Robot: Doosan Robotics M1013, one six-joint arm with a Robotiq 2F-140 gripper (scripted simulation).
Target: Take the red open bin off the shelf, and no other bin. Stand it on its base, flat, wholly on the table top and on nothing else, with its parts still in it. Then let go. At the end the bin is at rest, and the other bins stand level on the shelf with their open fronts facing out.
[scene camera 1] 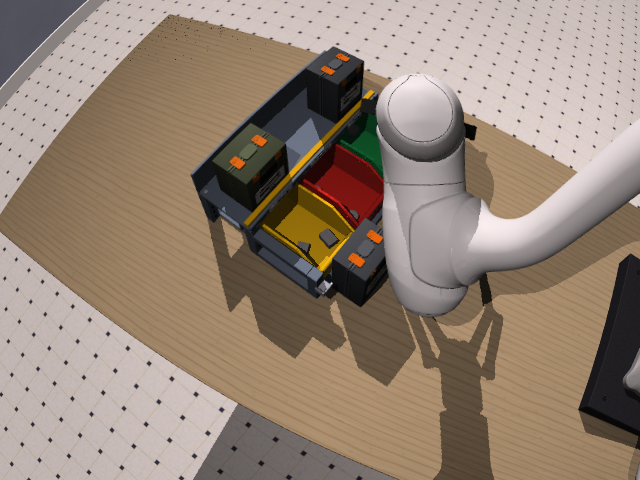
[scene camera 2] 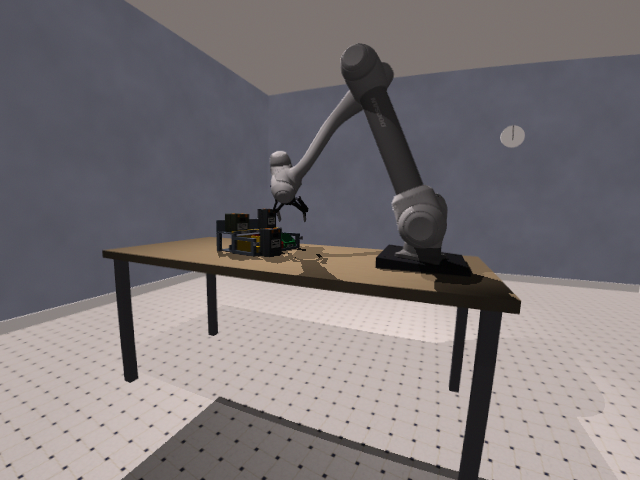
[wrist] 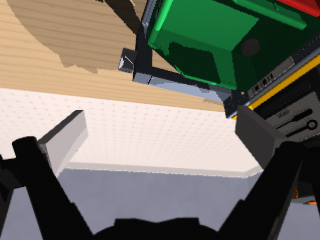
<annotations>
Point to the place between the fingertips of my gripper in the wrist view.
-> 160, 121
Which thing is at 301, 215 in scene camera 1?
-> A yellow bin.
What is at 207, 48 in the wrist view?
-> A green bin.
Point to a green bin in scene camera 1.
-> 366, 142
</annotations>
